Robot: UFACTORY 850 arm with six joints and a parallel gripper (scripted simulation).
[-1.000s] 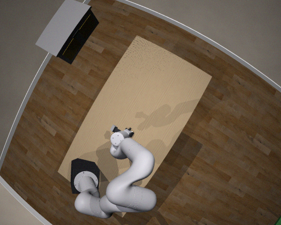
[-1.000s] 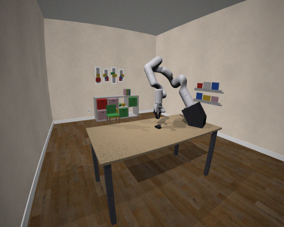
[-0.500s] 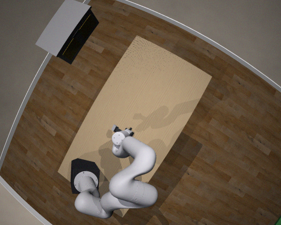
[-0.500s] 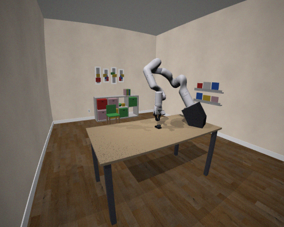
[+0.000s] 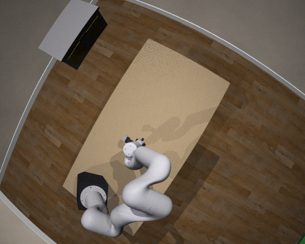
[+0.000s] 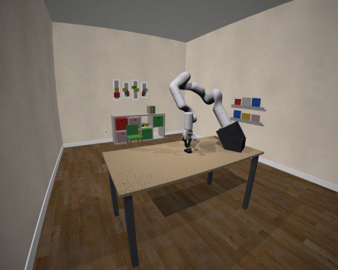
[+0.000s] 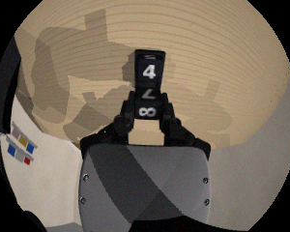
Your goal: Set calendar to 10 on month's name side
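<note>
My gripper is now 7 cm above the tray and 2 cm to the right of it.
</note>
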